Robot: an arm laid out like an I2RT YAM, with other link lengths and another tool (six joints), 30 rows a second.
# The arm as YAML. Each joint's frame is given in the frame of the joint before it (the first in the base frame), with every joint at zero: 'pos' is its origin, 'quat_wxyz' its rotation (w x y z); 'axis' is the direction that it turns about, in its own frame. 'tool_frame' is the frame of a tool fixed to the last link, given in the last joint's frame.
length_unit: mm
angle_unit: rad
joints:
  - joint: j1
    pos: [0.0, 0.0, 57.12]
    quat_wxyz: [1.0, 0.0, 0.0, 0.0]
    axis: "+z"
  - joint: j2
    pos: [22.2, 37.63, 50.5]
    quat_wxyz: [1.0, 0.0, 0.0, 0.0]
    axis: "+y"
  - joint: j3
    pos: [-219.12, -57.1, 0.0]
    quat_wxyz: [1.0, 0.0, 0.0, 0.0]
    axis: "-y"
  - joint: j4
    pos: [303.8, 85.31, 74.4]
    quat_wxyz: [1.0, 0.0, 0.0, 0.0]
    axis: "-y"
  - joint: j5
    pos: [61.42, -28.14, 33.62]
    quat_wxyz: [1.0, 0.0, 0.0, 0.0]
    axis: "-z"
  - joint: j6
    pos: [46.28, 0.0, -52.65]
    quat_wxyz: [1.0, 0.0, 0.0, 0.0]
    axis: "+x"
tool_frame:
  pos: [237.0, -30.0, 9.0]
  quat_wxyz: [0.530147, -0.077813, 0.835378, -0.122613]
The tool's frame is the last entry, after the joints.
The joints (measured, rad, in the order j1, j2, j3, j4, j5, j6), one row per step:
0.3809 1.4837 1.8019 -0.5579 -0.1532 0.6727
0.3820 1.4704 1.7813 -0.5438 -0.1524 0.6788
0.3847 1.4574 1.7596 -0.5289 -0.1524 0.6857
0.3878 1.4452 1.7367 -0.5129 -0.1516 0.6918
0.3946 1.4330 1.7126 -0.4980 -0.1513 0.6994
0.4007 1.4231 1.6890 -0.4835 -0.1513 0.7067
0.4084 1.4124 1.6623 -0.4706 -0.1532 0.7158
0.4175 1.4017 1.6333 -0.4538 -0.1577 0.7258
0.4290 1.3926 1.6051 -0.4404 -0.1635 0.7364
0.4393 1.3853 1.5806 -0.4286 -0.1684 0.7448
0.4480 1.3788 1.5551 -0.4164 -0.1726 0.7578
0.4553 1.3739 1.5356 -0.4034 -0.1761 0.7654
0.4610 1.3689 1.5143 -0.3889 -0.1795 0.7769
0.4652 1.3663 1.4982 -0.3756 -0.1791 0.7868
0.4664 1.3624 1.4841 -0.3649 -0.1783 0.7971
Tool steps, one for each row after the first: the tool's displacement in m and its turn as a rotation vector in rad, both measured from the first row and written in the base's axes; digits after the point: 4 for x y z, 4 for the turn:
-0.0012 0.0001 -0.0001 0.0075 -0.0033 -0.0011
-0.0027 0.0013 -0.0009 0.0155 -0.0056 0.0001
-0.0038 0.0026 -0.0025 0.0225 -0.0075 0.0010
-0.0062 0.0061 -0.0053 0.0299 -0.0064 0.0059
-0.0079 0.0093 -0.0093 0.0363 -0.0034 0.0103
-0.0107 0.0139 -0.0153 0.0431 0.0045 0.0178
-0.0138 0.0199 -0.0215 0.0516 0.0117 0.0290
-0.0181 0.0275 -0.0294 0.0591 0.0234 0.0435
-0.0218 0.0341 -0.0365 0.0647 0.0337 0.0565
-0.0250 0.0398 -0.0447 0.0732 0.0477 0.0659
-0.0274 0.0447 -0.0498 0.0792 0.0540 0.0748
-0.0292 0.0489 -0.0556 0.0882 0.0626 0.0809
-0.0298 0.0514 -0.0600 0.0959 0.0683 0.0824
-0.0299 0.0521 -0.0633 0.1042 0.0734 0.0804

